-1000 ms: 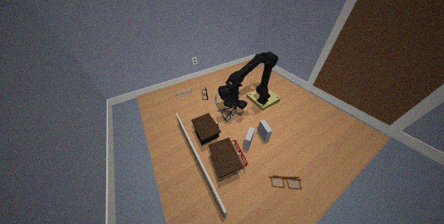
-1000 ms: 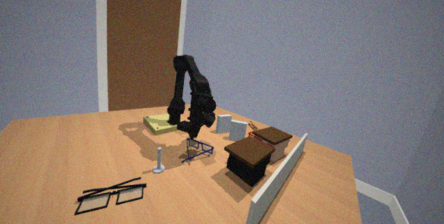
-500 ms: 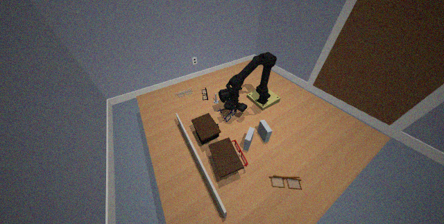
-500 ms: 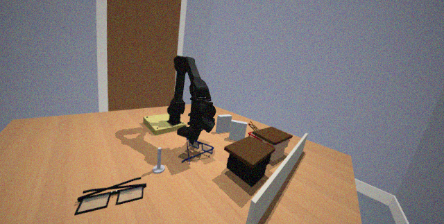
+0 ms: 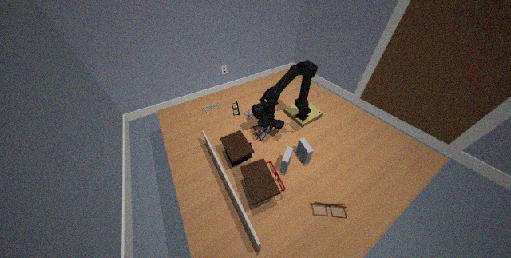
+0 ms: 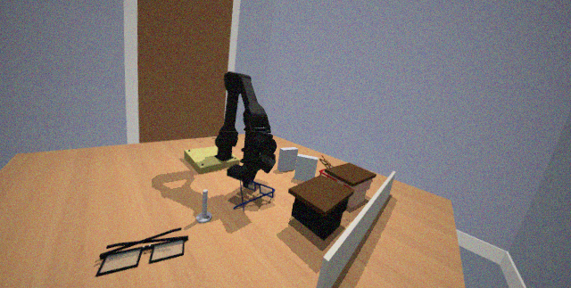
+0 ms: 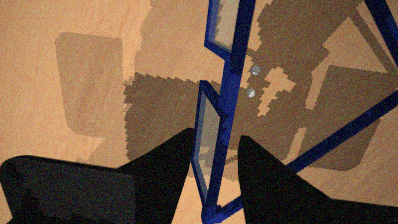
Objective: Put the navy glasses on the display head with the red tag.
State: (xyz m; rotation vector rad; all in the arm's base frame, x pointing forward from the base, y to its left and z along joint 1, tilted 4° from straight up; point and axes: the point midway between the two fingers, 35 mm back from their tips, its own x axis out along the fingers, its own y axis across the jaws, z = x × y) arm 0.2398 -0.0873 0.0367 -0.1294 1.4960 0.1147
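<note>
Right now the grey post is 18 cm to the right of my gripper tip, 1 cm ahead of it and 1 cm above it. Round my gripper tip: dark head (24 cm ahead, 4 cm above, 2 cm to the left); long white panel (40 cm ahead, 10 cm to the left, 4 cm above); pale head (28 cm ahead, 24 cm to the left, 4 cm above).
</note>
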